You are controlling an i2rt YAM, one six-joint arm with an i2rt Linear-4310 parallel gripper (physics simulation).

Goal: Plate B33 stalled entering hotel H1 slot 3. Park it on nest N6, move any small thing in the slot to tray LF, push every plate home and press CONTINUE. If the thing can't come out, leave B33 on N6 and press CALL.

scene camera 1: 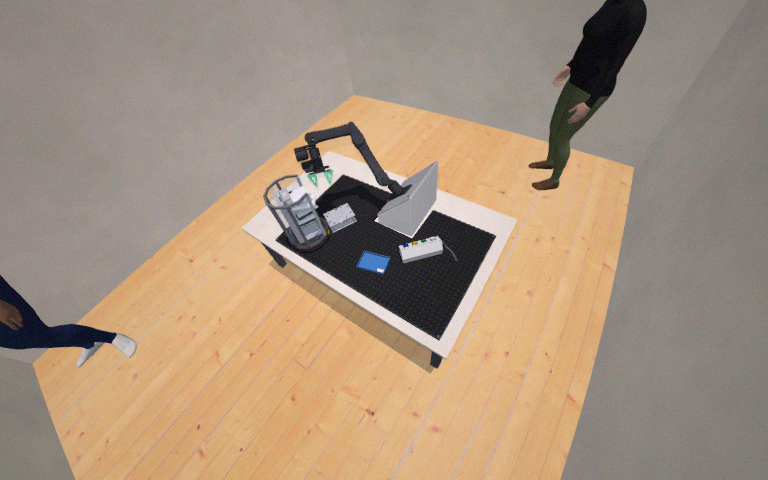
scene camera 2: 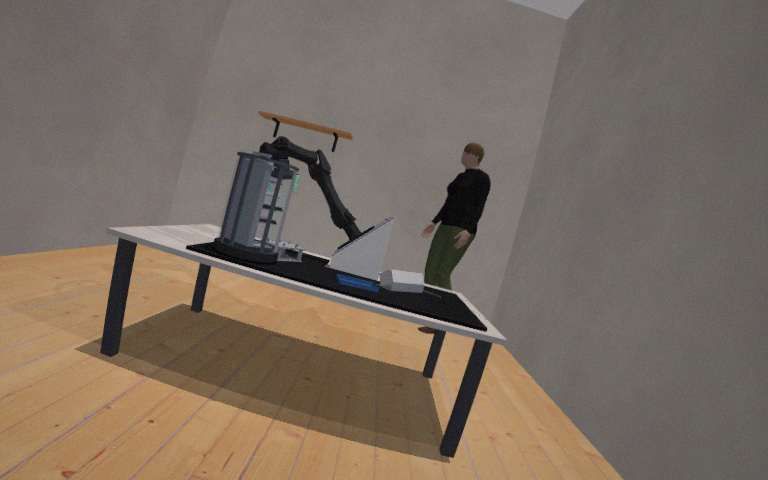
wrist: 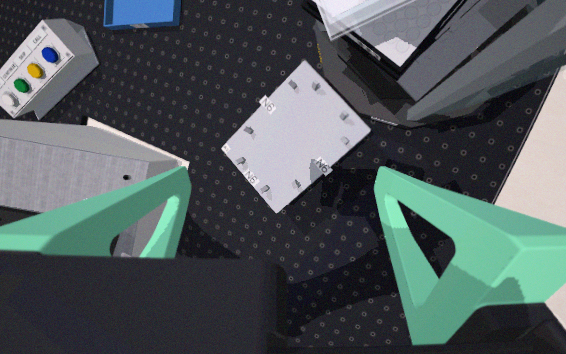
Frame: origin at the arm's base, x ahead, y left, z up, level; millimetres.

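Where they show: gripper, between the fingertips: (scene camera 1: 323, 185) (scene camera 2: 283, 194) (wrist: 282, 177); arm's base, origin of its link: (scene camera 1: 400, 193) (scene camera 2: 356, 238).
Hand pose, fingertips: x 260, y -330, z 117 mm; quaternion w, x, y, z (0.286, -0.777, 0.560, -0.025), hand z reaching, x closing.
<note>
Things, the pixels of their top centre, and the offset from my fingertips. "spot": a spot on its surface instead.
- Nest N6, centre of its top: (wrist: 286, 139) (scene camera 2: 284, 240) (scene camera 1: 338, 212) 4 mm ahead, 56 mm left, 191 mm down
- round grey hotel carousel, centre of its top: (scene camera 2: 269, 155) (scene camera 1: 284, 187) 193 mm ahead, 32 mm right, 132 mm up
- Tray LF, centre of its top: (scene camera 2: 357, 280) (scene camera 1: 373, 261) 132 mm ahead, 418 mm left, 249 mm down
- button box, centre of its top: (wrist: 12, 65) (scene camera 2: 405, 270) (scene camera 1: 420, 243) 65 mm back, 590 mm left, 183 mm down
- cable, a spot on its surface: (scene camera 1: 451, 251) spot: 154 mm back, 731 mm left, 260 mm down
My gripper (scene camera 1: 323, 182) (wrist: 282, 177) is open and empty, high above and beside nest N6. Nest N6 (scene camera 1: 339, 216) (scene camera 2: 290, 251) (wrist: 295, 135) is a light grey block with small pegs and no plate on it. The round grey hotel carousel (scene camera 1: 288, 210) (scene camera 2: 256, 198) stands beside it. In the wrist view, pale, partly clear plates (wrist: 415, 25) show in the hotel at the upper right; their labels and slot 3 cannot be read, and no small thing can be made out. Tray LF (scene camera 1: 370, 260) (scene camera 2: 356, 283) (wrist: 142, 12) is shallow and blue. The button box (scene camera 1: 421, 250) (scene camera 2: 403, 281) (wrist: 75, 75) has CONTINUE and CALL.
A grey wedge-shaped stand (scene camera 1: 416, 206) (scene camera 2: 365, 251) (wrist: 60, 170) carries the arm, between nest and button box. The hotel's upright posts rise close to the gripper. A cable (scene camera 1: 451, 251) runs from the button box. A person (scene camera 1: 594, 62) (scene camera 2: 465, 203) stands behind the table.
</note>
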